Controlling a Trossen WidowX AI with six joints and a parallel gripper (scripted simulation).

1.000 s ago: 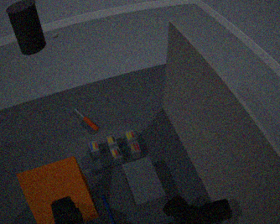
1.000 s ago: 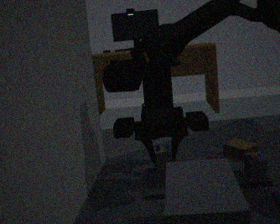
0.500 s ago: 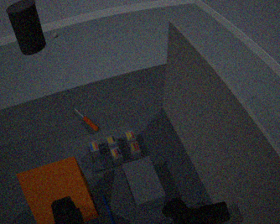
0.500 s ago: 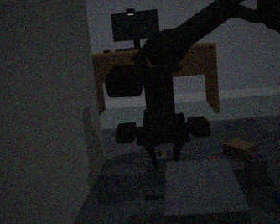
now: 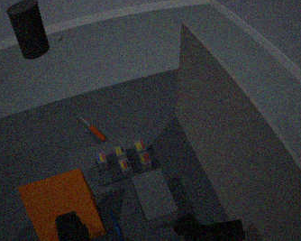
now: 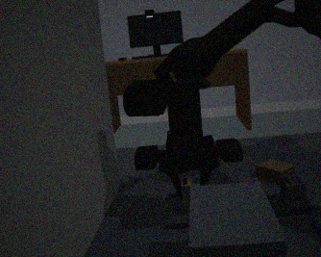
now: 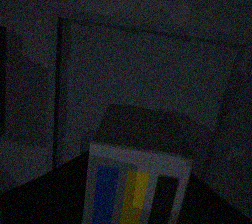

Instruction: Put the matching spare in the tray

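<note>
My gripper tip is now 20 mm below the spare block. Also, from my gripper tip: grey mounted unit: 220 mm to the left, 40 mm behind, 30 mm above; brown box: 190 mm behind, 110 mm to the right, 10 mm below; pale grey tray: 20 mm below.
</note>
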